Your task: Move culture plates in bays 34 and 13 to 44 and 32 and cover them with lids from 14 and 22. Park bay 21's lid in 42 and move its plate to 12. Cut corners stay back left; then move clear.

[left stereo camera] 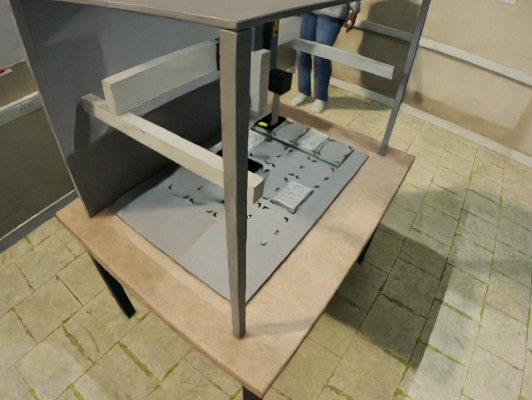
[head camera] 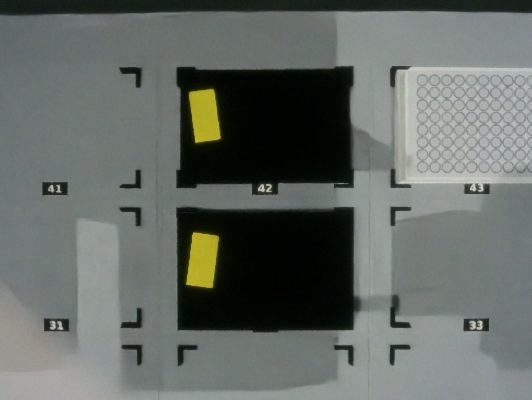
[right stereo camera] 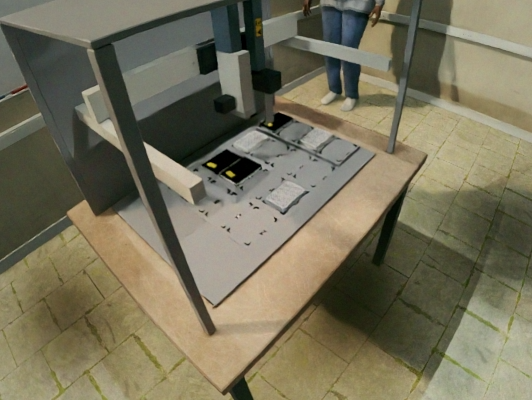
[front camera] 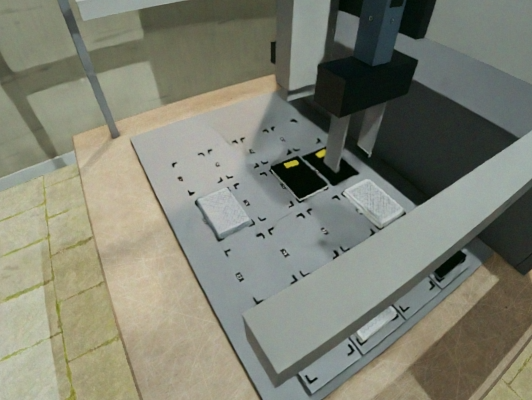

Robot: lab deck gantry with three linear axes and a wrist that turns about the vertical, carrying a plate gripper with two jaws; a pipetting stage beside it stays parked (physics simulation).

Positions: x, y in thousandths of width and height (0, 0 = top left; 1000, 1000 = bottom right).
Scene:
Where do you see a bay 32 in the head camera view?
At 680, 519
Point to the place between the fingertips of my gripper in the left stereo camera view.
497, 299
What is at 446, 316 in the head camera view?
A black lid.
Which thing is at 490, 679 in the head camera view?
A black lid.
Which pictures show my gripper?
The left stereo camera view, the right stereo camera view and the front camera view only.

